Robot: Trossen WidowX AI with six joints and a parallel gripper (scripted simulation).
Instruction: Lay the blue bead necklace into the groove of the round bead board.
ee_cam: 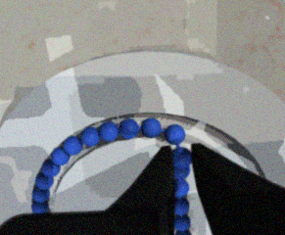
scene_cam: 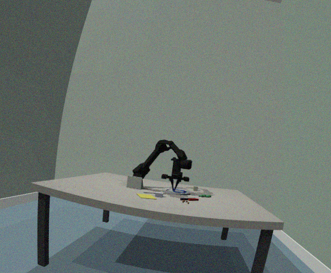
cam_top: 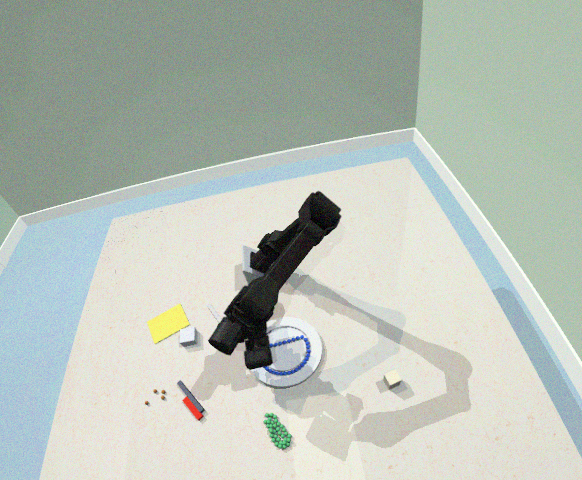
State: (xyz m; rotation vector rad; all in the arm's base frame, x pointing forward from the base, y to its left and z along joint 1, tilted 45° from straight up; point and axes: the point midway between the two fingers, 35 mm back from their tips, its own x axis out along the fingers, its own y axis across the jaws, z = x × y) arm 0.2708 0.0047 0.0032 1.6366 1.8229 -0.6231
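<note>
Right now my gripper tip is 1 cm short of the round bead board, 6 cm to the right of it and 1 cm above it. Also, from my gripper tip: white cube: 6 cm behind, 22 cm to the right, 1 cm below; grey tool: 14 cm ahead, 19 cm to the right, 2 cm below; stick: 12 cm behind, 14 cm to the right, 2 cm below.
</note>
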